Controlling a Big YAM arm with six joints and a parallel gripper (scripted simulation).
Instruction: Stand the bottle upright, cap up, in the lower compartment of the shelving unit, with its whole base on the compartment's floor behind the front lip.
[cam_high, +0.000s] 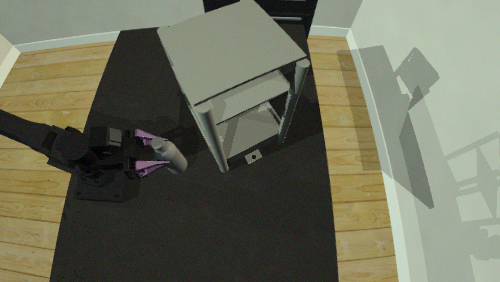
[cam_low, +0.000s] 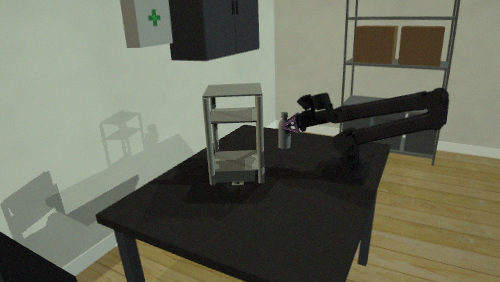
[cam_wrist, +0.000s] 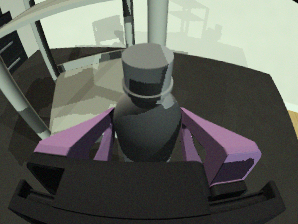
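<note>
The shelving unit lies 180 mm to the left of my hand and 130 mm ahead of it. Round my hand: grey bottle: right at my hand.
</note>
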